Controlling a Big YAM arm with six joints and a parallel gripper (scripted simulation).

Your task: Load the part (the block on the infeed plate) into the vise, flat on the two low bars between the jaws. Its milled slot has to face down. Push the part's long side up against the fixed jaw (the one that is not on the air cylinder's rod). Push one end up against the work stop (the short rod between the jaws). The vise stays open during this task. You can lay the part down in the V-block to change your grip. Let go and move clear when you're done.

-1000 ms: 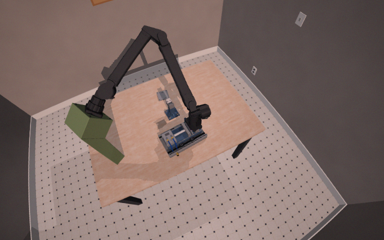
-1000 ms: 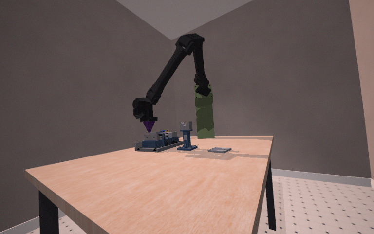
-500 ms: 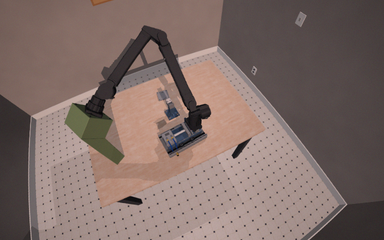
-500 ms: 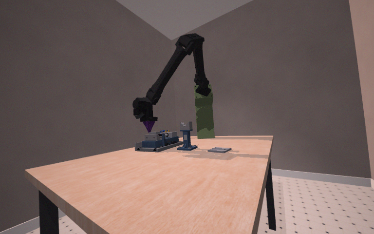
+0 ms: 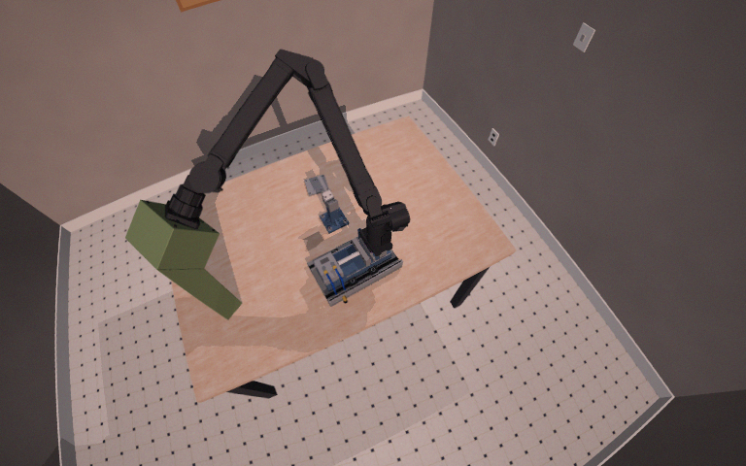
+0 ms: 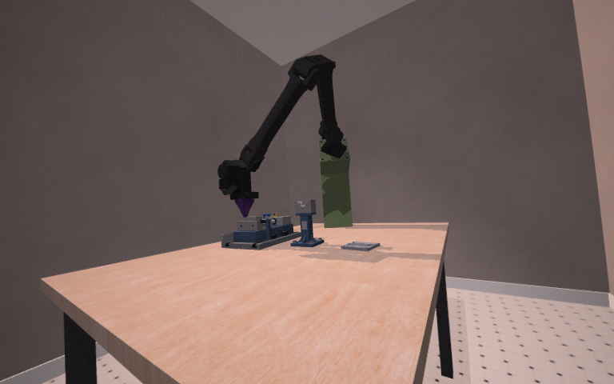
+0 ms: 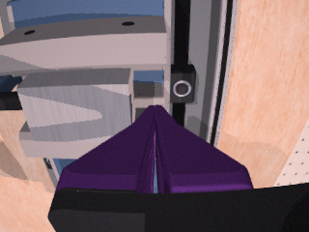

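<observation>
My hand is 20 mm past the part, 40 mm to the right of it and 30 mm above it. Round my hand: fixed jaw (10 mm ahead, 50 mm to the left, 40 mm below); then work stop rod (40 mm behind, 80 mm to the left, 30 mm below); then moving jaw (50 mm behind, 20 mm to the left, 40 mm below).
</observation>
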